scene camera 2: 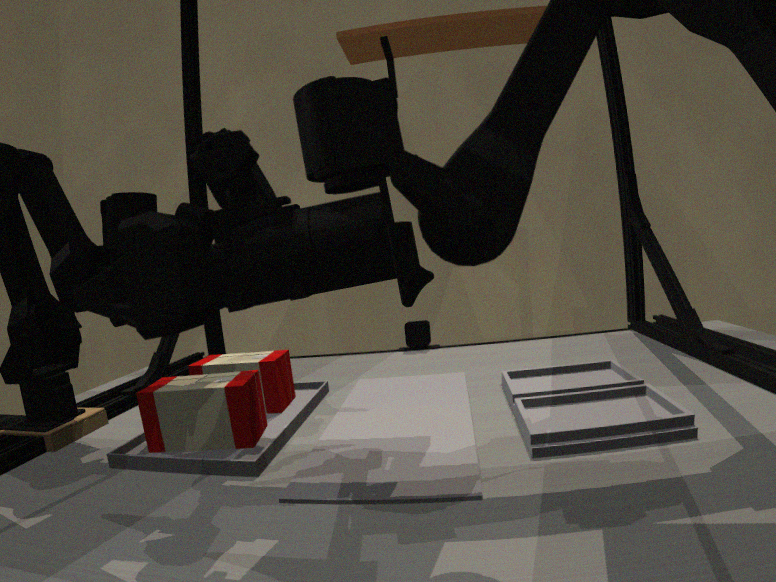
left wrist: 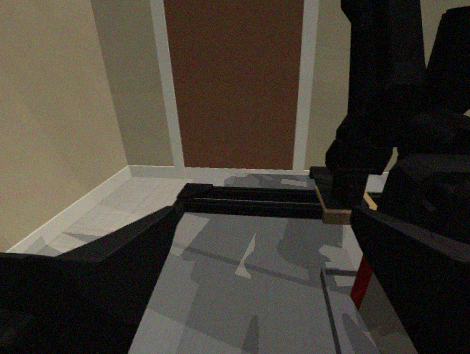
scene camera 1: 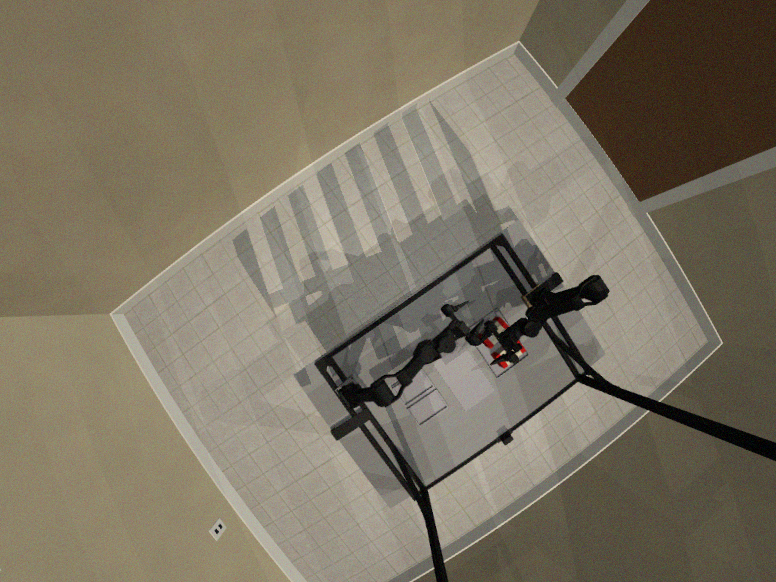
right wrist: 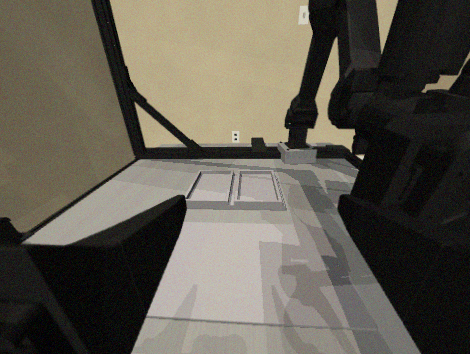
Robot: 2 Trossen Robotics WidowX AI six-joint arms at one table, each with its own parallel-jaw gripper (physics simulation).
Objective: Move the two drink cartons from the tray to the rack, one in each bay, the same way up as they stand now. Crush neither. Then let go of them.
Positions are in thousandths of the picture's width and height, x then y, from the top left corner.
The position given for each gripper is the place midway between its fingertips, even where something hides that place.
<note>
The left gripper (scene camera 2: 153, 504) is open, holding nothing. The right gripper (scene camera 1: 623, 611) is open, holding nothing. Also in view: a grey mat (scene camera 2: 516, 757) and a grey tray (scene camera 1: 627, 606).
The left gripper also shows in the left wrist view (left wrist: 561, 606) and in scene camera 1 (scene camera 1: 614, 534). The right gripper also shows in the right wrist view (right wrist: 556, 569). The grey mat is seen too in scene camera 1 (scene camera 1: 599, 649) and in the right wrist view (right wrist: 620, 778).
</note>
